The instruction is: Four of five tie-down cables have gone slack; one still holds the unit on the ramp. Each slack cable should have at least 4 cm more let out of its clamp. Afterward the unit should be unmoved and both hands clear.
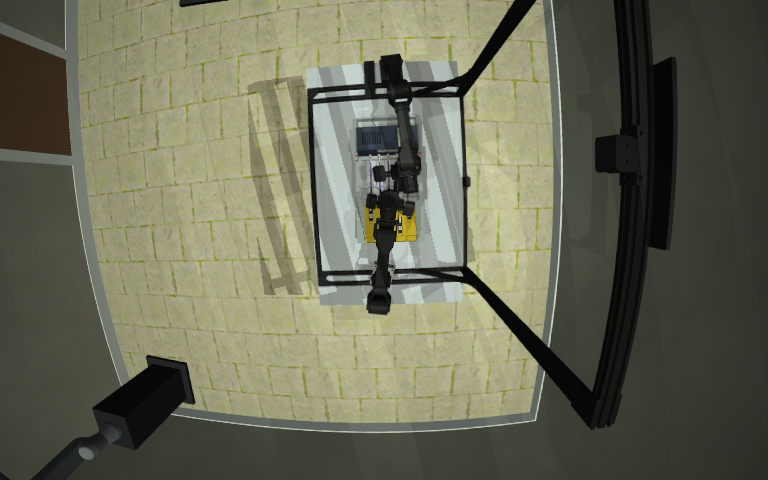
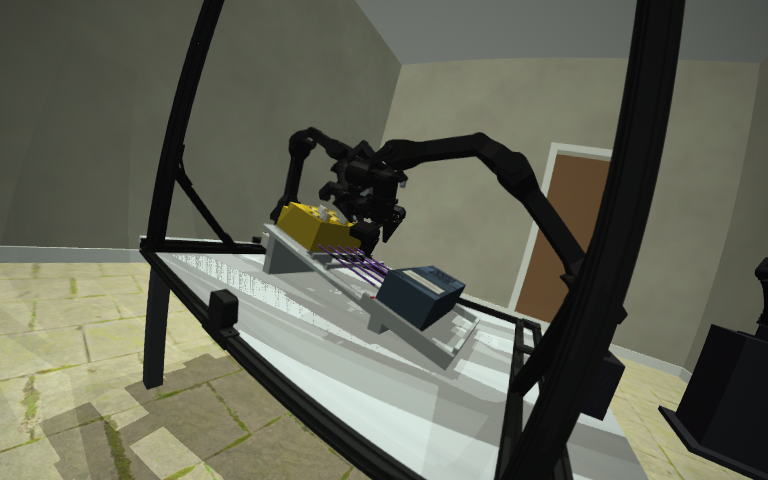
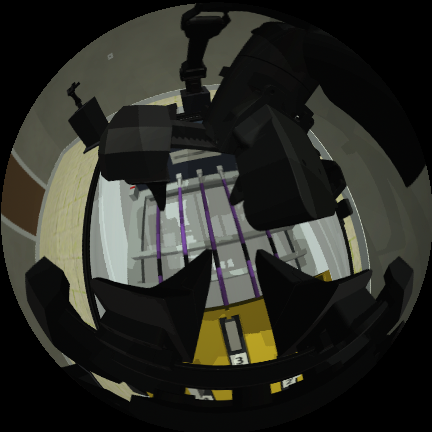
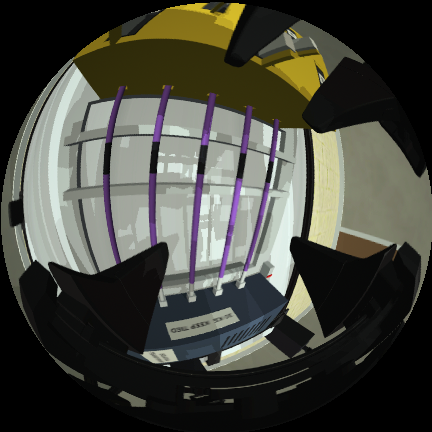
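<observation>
The dark blue unit [image 1: 390, 137] [image 2: 407, 300] [image 4: 270, 295] sits on the lower part of the grey ramp [image 2: 419, 337]. Several purple cables [image 3: 182, 220] [image 4: 196, 225] with black bands run from it to the yellow clamp block [image 1: 411, 232] [image 2: 300, 229] [image 3: 262, 340] [image 4: 190, 65]. My left gripper [image 3: 233, 254] [image 4: 278, 94] is partly open and empty, above the block's edge near clamp 3 [image 3: 233, 334]. My right gripper [image 2: 377, 244] [image 3: 198, 204] [image 4: 231, 246] is wide open and empty, over the cables near the unit. Slackness of each cable cannot be told.
Black frame bars [image 1: 464, 141] [image 2: 322, 421] border the white table [image 2: 362, 384]. A small black box [image 2: 223, 308] is on one bar. Both arms reach in over the ramp, close together. Crossbars [image 4: 100, 191] of the ramp lie under the cables.
</observation>
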